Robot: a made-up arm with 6 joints. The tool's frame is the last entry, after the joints. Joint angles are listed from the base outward. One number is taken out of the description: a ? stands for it. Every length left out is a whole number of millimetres.
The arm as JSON. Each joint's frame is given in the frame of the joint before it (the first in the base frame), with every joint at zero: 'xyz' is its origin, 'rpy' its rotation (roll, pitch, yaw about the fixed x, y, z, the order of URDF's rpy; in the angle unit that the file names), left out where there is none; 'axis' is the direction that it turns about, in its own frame. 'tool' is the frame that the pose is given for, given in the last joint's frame.
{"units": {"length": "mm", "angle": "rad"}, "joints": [
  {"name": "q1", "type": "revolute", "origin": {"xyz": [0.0, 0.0, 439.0]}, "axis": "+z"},
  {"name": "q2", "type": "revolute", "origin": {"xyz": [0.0, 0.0, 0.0], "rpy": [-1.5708, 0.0, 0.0]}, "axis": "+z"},
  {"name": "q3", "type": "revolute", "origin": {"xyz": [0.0, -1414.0, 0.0], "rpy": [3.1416, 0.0, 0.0]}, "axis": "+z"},
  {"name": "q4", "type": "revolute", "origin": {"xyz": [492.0, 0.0, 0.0], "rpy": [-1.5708, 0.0, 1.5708]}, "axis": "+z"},
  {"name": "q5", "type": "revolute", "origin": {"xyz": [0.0, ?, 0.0], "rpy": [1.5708, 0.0, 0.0]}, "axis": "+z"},
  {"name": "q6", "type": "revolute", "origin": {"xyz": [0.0, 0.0, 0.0], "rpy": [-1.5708, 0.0, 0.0]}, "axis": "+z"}
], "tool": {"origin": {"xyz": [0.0, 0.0, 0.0], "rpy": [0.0, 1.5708, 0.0]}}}
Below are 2 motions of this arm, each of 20 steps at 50 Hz.
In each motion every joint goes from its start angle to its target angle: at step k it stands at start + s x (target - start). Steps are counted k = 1, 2, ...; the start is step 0. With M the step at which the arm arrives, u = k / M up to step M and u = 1 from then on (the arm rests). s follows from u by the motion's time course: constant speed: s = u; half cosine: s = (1 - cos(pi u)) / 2; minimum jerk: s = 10 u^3 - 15 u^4 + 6 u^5.
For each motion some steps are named. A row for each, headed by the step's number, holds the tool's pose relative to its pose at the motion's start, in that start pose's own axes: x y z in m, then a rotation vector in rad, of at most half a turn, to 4 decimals.
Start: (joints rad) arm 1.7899 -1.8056 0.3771 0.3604 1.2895 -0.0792
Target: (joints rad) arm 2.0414 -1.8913 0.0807 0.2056 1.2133 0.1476
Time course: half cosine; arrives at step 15
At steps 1, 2, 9, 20:
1: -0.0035 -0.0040 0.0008 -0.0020 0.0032 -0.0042
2: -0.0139 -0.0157 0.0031 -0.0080 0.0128 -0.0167
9: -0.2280 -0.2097 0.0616 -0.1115 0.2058 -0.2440
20: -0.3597 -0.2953 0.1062 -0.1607 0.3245 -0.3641

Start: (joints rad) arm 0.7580 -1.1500 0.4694 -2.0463 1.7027 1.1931
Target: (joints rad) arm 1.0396 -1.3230 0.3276 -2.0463 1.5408 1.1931
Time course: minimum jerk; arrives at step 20
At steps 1, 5, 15, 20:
1: 0.0003 -0.0001 0.0004 0.0000 0.0004 0.0001
5: 0.0239 -0.0069 0.0336 -0.0001 0.0335 0.0049
15: 0.2464 -0.0744 0.2617 0.0170 0.2885 0.0394
20: 0.2799 -0.0853 0.2869 0.0215 0.3215 0.0434

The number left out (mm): -259.0
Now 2 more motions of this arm.
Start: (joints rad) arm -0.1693 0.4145 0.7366 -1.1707 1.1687 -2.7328
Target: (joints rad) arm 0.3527 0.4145 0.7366 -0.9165 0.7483 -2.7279
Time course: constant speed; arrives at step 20
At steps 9, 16, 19, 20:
9: -0.1944 -0.1277 0.0339 0.0658 -0.3240 -0.2302
16: -0.3510 -0.2237 0.0262 0.1214 -0.5605 -0.4217
19: -0.4184 -0.2633 0.0136 0.1461 -0.6570 -0.5073
20: -0.4408 -0.2762 0.0082 0.1545 -0.6884 -0.5363

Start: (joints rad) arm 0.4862 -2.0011 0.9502 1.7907 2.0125 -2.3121
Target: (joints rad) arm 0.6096 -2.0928 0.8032 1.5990 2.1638 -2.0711
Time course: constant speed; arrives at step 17
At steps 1, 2, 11, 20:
1: -0.0138 0.0086 -0.0056 -0.0154 -0.0082 0.0110
2: -0.0274 0.0173 -0.0114 -0.0310 -0.0166 0.0218
11: -0.1447 0.0971 -0.0698 -0.1798 -0.0993 0.1108
20: -0.2169 0.1522 -0.1149 -0.2871 -0.1608 0.1615

